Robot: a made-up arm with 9 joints. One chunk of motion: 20 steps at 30 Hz.
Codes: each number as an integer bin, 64 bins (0 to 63) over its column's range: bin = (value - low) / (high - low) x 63, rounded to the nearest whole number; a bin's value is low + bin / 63 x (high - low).
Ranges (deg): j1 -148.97..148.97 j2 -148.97..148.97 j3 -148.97..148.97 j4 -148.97..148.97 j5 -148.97..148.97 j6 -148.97..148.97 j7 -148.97..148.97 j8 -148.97..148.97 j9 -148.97..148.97
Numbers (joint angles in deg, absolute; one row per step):
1: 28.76 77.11 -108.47 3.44 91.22 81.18 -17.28 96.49 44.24
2: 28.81 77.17 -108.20 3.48 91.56 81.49 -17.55 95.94 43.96
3: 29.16 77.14 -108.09 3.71 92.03 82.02 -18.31 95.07 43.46
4: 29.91 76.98 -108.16 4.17 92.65 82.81 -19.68 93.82 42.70
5: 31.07 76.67 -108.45 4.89 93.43 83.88 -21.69 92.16 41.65
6: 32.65 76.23 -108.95 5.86 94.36 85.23 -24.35 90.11 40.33
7: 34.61 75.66 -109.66 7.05 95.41 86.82 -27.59 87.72 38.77
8: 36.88 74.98 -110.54 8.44 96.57 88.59 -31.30 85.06 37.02
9: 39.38 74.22 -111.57 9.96 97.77 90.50 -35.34 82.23 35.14
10: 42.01 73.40 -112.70 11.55 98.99 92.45 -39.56 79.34 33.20
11: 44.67 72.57 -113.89 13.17 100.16 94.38 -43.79 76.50 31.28
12: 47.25 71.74 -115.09 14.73 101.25 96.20 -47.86 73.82 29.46
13: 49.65 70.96 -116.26 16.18 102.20 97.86 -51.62 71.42 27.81
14: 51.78 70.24 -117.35 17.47 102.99 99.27 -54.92 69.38 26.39
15: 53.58 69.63 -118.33 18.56 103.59 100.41 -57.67 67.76 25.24
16: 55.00 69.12 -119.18 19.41 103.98 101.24 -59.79 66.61 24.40
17: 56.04 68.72 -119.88 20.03 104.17 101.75 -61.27 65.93 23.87
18: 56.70 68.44 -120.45 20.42 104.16 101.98 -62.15 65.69 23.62
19: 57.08 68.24 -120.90 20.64 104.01 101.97 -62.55 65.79 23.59
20: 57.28 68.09 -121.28 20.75 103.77 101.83 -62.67 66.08 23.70
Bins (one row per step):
1: 38 48 9 32 51 49 28 52 41
2: 38 48 9 32 51 49 28 52 41
3: 38 48 9 32 51 49 28 52 41
4: 38 48 9 32 51 49 27 51 41
5: 38 48 9 33 51 49 27 51 40
6: 38 48 8 33 51 50 26 51 40
7: 39 47 8 33 52 50 26 50 40
8: 39 47 8 33 52 50 25 49 39
9: 40 47 8 34 52 51 24 49 39
10: 40 47 8 34 52 51 23 48 39
11: 41 47 7 34 53 51 22 48 38
12: 41 47 7 35 53 52 21 47 38
13: 42 47 7 35 53 52 21 47 37
14: 42 46 7 35 53 52 20 46 37
15: 43 46 6 35 53 53 19 46 37
16: 43 46 6 36 53 53 19 46 37
17: 43 46 6 36 54 53 19 45 37
18: 43 46 6 36 54 53 18 45 36
19: 44 46 6 36 53 53 18 45 36
20: 44 46 6 36 53 53 18 45 37

